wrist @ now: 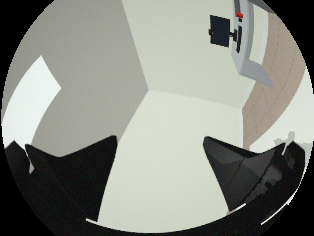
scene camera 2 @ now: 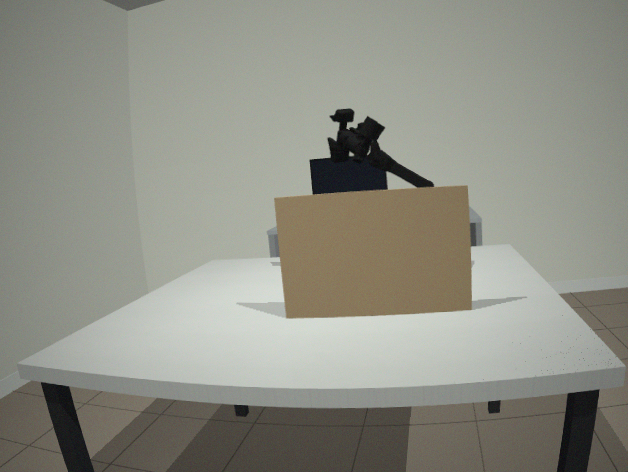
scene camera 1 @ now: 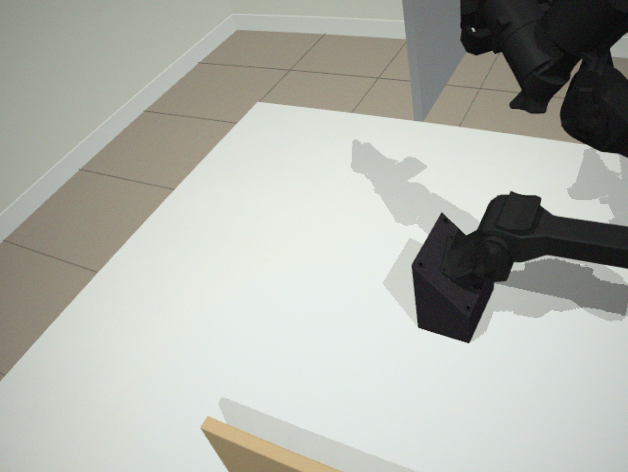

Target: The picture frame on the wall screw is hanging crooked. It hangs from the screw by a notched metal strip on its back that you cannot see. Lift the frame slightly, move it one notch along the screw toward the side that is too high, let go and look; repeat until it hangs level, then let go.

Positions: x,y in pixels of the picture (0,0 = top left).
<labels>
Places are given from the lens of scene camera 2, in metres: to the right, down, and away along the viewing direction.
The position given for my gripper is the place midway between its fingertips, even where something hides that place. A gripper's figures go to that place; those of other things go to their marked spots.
my gripper (scene camera 2: 329,126): 0.05, -0.38, 1.74
tan wall board (scene camera 2: 403,251): 0.21, 0.04, 1.21
</labels>
